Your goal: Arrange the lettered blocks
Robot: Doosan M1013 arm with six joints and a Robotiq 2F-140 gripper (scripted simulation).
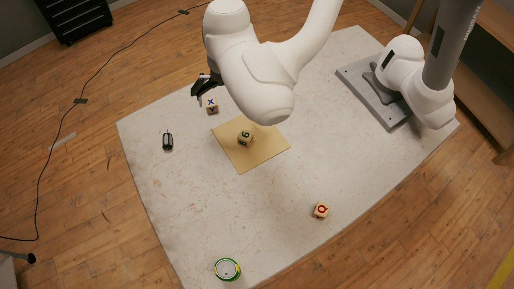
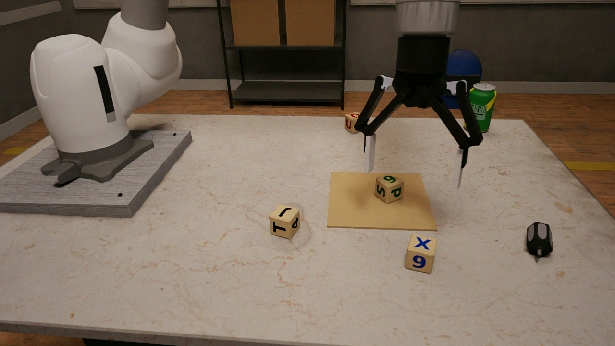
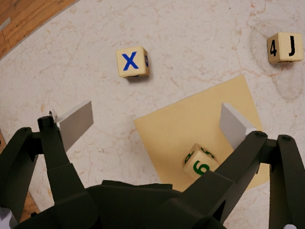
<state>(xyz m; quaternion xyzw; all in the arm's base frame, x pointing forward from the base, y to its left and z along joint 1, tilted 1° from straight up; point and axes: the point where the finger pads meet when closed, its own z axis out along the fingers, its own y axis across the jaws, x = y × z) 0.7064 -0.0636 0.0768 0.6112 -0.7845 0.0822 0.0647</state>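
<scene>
Right now the tan mat is 60 mm behind my hand, 90 mm to the left of it and 120 mm below it. From my hand the other things lie so: black tool 220 mm ahead, 110 mm below; then green can 160 mm ahead, 500 mm to the left, 60 mm below.
</scene>
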